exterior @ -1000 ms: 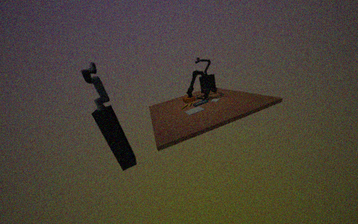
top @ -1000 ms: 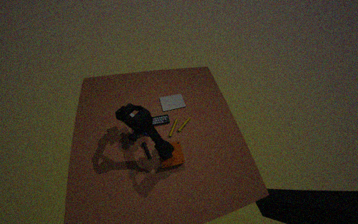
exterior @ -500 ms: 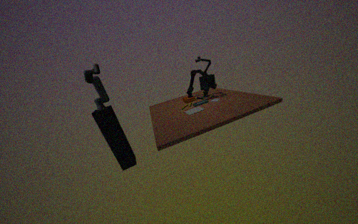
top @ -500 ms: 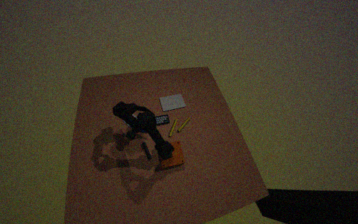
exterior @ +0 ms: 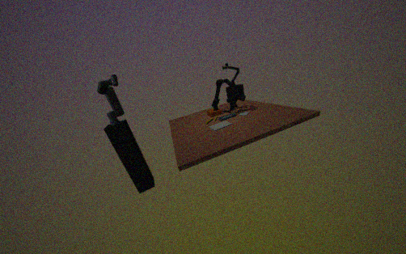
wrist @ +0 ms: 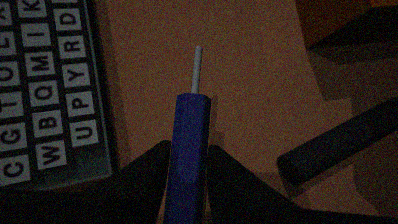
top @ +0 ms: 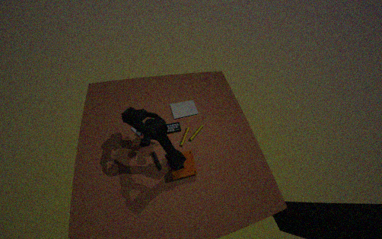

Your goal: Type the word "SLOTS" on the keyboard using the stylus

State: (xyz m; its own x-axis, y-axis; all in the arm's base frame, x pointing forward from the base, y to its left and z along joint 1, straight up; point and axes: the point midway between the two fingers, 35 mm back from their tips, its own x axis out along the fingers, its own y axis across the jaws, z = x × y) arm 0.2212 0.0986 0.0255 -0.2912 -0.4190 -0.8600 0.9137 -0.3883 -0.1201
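The blue stylus is 10 mm behind my gripper tip and 10 mm to the right of it. The rest, counted from my gripper tip: O key (80 mm ahead, 70 mm to the right, 40 mm below); then L key (80 mm ahead, 90 mm to the right, 40 mm below); then stylus tip (20 mm behind, 40 mm to the right).
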